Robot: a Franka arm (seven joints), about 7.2 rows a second.
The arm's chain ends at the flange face. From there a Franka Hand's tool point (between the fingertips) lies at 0.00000 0.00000 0.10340 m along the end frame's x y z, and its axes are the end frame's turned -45 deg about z.
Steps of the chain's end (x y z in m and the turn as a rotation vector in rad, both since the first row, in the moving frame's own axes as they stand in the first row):
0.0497, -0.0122, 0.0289, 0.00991, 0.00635, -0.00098
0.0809, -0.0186, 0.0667, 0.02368, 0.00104, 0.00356
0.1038, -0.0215, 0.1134, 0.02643, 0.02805, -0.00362
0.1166, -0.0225, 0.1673, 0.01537, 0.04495, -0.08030
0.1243, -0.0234, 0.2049, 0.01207, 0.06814, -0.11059
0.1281, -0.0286, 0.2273, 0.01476, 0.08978, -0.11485
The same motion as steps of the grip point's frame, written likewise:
0.0450, 0.0263, 0.0289, 0.00252, 0.01150, -0.00098
0.0722, 0.0424, 0.0667, 0.01601, 0.01748, 0.00356
0.0926, 0.0583, 0.1133, -0.00115, 0.03852, -0.00362
0.1028, 0.0685, 0.1672, -0.02092, 0.04265, -0.08030
0.1105, 0.0751, 0.2047, -0.03965, 0.05672, -0.11059
0.1187, 0.0754, 0.2269, -0.05305, 0.07392, -0.11485

